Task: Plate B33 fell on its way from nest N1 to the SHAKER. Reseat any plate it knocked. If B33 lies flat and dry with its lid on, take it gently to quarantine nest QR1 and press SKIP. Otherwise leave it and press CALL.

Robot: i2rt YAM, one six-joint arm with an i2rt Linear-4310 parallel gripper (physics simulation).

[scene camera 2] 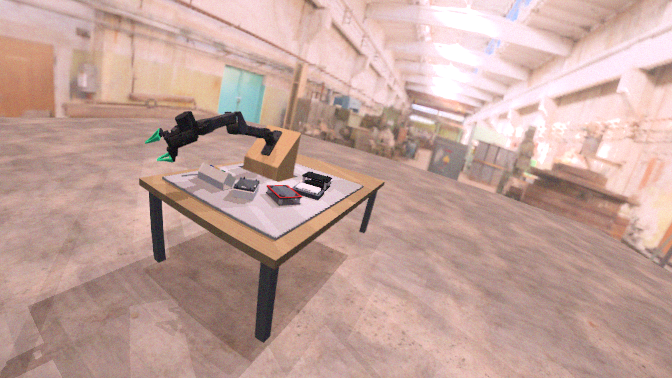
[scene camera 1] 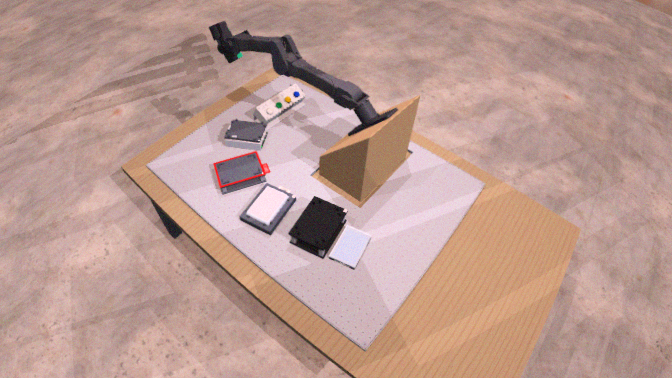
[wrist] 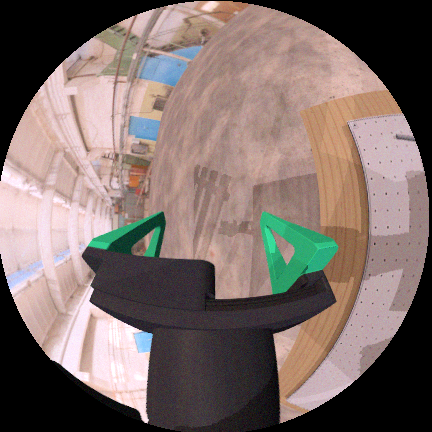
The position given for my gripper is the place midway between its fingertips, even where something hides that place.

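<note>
Gripper (wrist: 212, 216) open, holding nothing. White plate lid (scene camera 1: 351, 244) visible; out of frame in the wrist view.
</note>
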